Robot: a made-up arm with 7 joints.
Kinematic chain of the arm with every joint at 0, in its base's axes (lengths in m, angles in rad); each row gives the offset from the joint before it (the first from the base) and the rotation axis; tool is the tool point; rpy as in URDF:
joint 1: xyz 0 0 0.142 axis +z
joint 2: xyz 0 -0.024 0.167 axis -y
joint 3: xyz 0 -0.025 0.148 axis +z
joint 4: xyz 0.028 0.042 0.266 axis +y
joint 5: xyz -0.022 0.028 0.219 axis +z
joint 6: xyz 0 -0.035 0.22 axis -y
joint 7: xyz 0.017 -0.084 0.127 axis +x
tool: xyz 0 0 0 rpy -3.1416 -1.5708 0
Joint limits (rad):
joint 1: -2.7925..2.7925
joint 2: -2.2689..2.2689
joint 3: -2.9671..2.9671
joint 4: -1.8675..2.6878
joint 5: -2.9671..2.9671
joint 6: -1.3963..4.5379
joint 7: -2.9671..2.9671
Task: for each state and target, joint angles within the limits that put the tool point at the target. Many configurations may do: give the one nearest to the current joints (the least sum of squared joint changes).
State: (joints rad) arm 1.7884 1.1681 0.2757 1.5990 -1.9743 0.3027 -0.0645
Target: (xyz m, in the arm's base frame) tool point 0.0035 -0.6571 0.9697
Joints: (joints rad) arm 1.8216 1.2273 0.2050 1.0166 -1.9140 0.2272 -0.0645
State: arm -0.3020 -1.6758 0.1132 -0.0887 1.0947 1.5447 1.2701
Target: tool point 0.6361 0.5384 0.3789
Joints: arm 0.8770 -1.5902 -0.0322 -0.3157 1.0638 1.8564 1.2701
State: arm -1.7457 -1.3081 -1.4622 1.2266 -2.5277 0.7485 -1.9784
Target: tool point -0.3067 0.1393 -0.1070
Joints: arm -2.0739 -1.7396 -1.0617 2.1769 -2.7757 0.9477 -1.9784
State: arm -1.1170 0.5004 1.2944 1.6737 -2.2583 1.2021 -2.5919
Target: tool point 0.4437 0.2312 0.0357
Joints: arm -1.7433 1.3509 1.7871 1.9857 -2.3531 1.1152 -2.5919
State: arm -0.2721 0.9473 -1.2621 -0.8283 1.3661 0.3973 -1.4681
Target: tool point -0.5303 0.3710 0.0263
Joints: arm -0.0786 1.4245 -0.8623 -1.5142 1.1696 0.5913 -1.4681
